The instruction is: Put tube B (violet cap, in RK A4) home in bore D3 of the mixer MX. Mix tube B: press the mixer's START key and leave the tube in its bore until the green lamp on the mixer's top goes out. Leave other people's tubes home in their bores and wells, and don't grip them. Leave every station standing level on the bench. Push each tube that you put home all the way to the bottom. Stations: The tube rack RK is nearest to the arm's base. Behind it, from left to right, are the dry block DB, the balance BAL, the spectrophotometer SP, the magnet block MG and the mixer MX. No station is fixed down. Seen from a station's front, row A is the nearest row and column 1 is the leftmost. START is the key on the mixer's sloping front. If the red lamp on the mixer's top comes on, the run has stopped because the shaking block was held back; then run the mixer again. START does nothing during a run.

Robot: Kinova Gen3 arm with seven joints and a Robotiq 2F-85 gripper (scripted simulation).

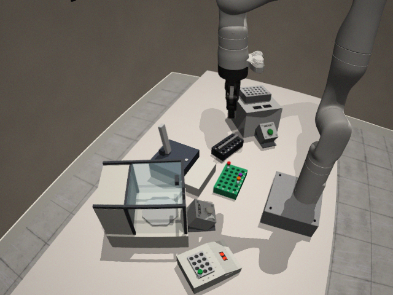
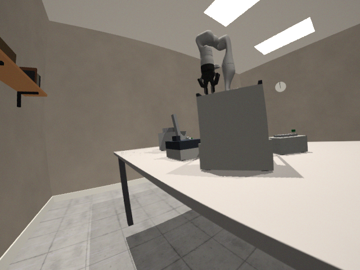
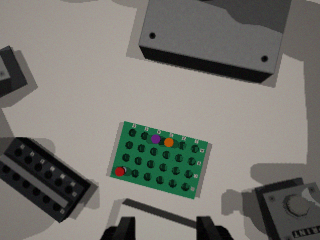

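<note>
Now: hand 40 mm past the orange-capped tube, 30 mm to the left of it and 310 mm above it. Round my hand: red-capped tube: 20 mm ahead, 80 mm to the right, 310 mm below; green rack RK: 10 mm behind, 30 mm to the right, 320 mm below; black magnet block: 60 mm ahead, 200 mm to the right, 320 mm below.
</note>
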